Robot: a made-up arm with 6 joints.
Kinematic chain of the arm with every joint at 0, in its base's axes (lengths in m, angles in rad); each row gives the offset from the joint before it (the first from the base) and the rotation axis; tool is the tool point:
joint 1: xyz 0 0 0.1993 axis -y
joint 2: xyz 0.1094 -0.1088 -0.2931 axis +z
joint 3: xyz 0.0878 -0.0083 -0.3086 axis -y
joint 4: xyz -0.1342 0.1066 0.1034 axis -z
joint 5: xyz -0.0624 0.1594 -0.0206 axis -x
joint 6: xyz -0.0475 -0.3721 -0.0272 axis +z
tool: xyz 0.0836 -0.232 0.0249
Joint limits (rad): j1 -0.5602..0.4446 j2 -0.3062..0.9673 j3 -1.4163..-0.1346 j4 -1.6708..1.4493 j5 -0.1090..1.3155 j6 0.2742..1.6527
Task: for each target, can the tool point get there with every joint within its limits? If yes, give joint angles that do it. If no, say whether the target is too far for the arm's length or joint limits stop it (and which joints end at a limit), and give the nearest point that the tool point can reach.
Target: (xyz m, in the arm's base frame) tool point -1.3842 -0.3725 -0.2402
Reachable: no: joint limits stop it (at a limit: joint 1, joint 3, joint 4, joint 5, joint 6) | nearest point -0.5423 -0.2166 -0.0645 | short by 0.874 m
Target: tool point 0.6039 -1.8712 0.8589
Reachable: no: too far | nearest point 0.5446 -0.4340 0.1366 | short by 1.610 m
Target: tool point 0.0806 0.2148 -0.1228
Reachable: yes | joints -0.4107 0.6647 -0.4076 -1.3778 0.7812 0.9867
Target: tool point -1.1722 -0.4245 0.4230
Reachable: no: joint limits stop it (at a limit: joint 1, joint 3, joint 4, joint 6) | nearest point -0.5278 -0.2192 -0.0446 | short by 0.822 m
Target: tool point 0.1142 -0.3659 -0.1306
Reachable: yes | joints -0.2785 -0.0336 -0.4825 0.1952 0.3855 0.4515
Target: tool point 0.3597 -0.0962 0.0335
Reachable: yes | joints 0.1162 0.1042 -0.4636 0.7934 1.0898 1.2022
